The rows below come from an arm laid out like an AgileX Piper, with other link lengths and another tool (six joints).
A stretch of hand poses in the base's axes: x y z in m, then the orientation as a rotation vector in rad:
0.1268 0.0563 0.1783 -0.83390 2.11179 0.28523
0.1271 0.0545 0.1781 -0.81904 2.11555 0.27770
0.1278 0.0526 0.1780 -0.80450 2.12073 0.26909
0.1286 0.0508 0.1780 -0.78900 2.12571 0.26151
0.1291 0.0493 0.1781 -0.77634 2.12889 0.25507
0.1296 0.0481 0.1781 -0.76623 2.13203 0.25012
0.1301 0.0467 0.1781 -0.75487 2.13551 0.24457
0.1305 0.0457 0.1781 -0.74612 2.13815 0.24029
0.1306 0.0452 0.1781 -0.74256 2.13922 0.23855
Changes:
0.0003 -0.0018 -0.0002 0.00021 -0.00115 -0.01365
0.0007 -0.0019 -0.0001 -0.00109 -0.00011 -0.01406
0.0008 -0.0018 0.0000 0.00000 0.00001 -0.01434
0.0005 -0.0015 0.0001 0.00008 -0.00082 -0.01164
0.0005 -0.0012 0.0000 0.00000 0.00000 -0.00934
0.0005 -0.0014 0.0000 0.00000 0.00000 -0.01048
0.0004 -0.0010 0.0000 0.00000 0.00000 -0.00806
0.0001 -0.0005 0.0000 0.00000 0.00000 -0.00328

